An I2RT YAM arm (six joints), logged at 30 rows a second.
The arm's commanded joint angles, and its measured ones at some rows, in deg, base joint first. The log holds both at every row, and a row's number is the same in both.
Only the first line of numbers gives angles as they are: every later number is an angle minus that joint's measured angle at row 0.
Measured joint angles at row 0:
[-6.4, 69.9, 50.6, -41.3, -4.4, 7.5]
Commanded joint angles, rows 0 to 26:
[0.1, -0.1, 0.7, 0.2, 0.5, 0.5]
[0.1, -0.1, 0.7, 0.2, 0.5, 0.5]
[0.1, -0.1, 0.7, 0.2, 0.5, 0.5]
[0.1, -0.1, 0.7, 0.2, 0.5, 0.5]
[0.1, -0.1, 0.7, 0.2, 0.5, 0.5]
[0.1, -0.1, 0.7, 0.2, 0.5, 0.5]
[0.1, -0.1, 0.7, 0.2, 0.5, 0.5]
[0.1, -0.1, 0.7, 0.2, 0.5, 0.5]
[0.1, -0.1, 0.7, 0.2, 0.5, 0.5]
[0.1, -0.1, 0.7, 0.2, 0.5, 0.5]
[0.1, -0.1, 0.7, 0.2, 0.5, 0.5]
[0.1, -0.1, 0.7, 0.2, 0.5, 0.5]
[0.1, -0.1, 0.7, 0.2, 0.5, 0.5]
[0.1, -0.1, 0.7, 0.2, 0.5, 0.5]
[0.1, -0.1, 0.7, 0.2, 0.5, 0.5]
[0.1, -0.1, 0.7, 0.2, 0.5, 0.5]
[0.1, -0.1, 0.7, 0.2, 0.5, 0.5]
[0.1, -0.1, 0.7, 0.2, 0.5, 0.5]
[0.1, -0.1, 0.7, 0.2, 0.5, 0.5]
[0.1, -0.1, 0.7, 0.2, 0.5, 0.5]
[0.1, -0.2, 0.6, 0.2, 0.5, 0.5]
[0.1, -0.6, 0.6, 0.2, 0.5, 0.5]
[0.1, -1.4, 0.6, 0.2, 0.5, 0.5]
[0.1, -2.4, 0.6, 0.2, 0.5, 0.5]
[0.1, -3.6, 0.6, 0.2, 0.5, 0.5]
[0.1, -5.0, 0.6, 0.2, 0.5, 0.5]
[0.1, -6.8, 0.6, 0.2, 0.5, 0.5]
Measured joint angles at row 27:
[0.0, -1.5, 0.0, 0.0, 0.0, 0.1]
